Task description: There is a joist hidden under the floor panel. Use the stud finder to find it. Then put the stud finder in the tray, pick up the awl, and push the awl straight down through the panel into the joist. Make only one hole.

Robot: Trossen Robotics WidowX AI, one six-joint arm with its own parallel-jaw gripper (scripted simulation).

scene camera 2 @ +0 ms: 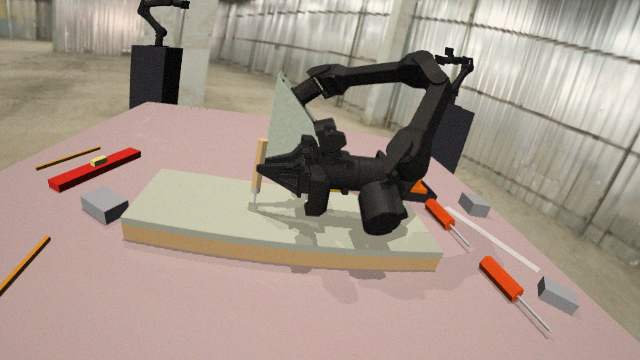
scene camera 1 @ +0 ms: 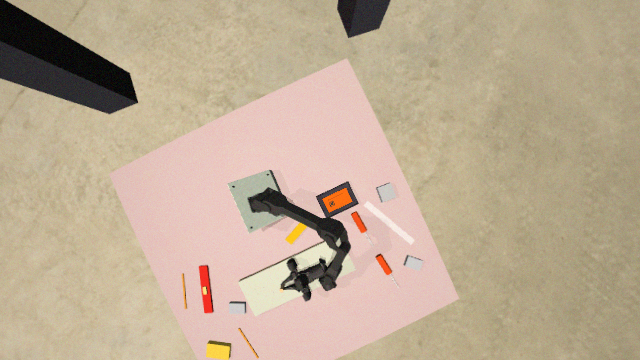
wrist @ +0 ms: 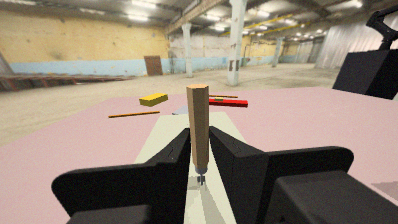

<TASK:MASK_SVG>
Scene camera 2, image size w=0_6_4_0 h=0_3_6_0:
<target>my gripper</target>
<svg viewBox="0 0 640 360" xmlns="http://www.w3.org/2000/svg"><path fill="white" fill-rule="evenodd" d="M333 117L313 121L319 146L313 135L302 135L301 142L291 152L265 157L264 164L256 165L256 172L296 194L298 198L301 198L301 193L308 194L308 200L304 203L305 216L319 217L327 211L330 189L337 189L341 191L342 195L348 195L349 190L354 191L358 184L360 173L358 156L351 155L349 151L341 150L347 145L346 135L344 132L337 131Z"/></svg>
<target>red level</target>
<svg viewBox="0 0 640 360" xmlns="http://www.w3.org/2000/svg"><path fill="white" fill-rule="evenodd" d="M141 151L130 147L107 157L101 155L90 160L90 163L47 179L49 187L57 192L63 192L111 169L140 158Z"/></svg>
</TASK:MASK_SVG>
